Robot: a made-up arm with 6 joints.
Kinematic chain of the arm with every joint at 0, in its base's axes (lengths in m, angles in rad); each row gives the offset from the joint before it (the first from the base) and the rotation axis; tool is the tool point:
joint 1: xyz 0 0 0.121 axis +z
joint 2: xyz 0 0.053 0 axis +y
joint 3: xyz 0 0 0.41 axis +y
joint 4: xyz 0 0 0.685 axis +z
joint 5: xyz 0 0 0 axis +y
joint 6: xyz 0 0 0.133 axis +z
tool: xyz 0 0 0
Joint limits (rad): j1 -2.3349..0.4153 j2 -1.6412..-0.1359 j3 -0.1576..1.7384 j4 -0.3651..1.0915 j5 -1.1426..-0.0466 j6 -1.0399..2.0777
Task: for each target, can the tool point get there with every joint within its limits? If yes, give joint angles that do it. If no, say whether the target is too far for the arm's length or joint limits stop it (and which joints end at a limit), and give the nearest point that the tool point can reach.
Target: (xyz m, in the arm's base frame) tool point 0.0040 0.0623 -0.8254
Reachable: no: joint limits stop it (at a limit: joint 2, joint 3, joint 5) | nearest point 0.0707 1.1015 -0.1929 | short by 1.218 m
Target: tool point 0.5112 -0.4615 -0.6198
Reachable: no: joint limits stop it (at a limit: joint 2, joint 3, joint 4, joint 5) | nearest point 0.5667 -0.5116 0.5042 | short by 1.126 m
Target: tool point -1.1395 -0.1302 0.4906
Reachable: yes | joints 0.1467 -1.5170 0.4203 0.5105 -0.2366 0.7065
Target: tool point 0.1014 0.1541 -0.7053
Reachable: no: joint limits stop it (at a limit: joint 2, joint 3, joint 5) | nearest point 0.6067 0.9220 -0.1928 | short by 1.052 m
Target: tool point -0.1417 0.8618 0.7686
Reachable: yes | joints -1.3442 -1.5002 0.9959 -0.0241 -0.9235 1.7768
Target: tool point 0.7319 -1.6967 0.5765
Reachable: no: too far | nearest point 0.3026 -0.7016 0.5484 | short by 1.084 m
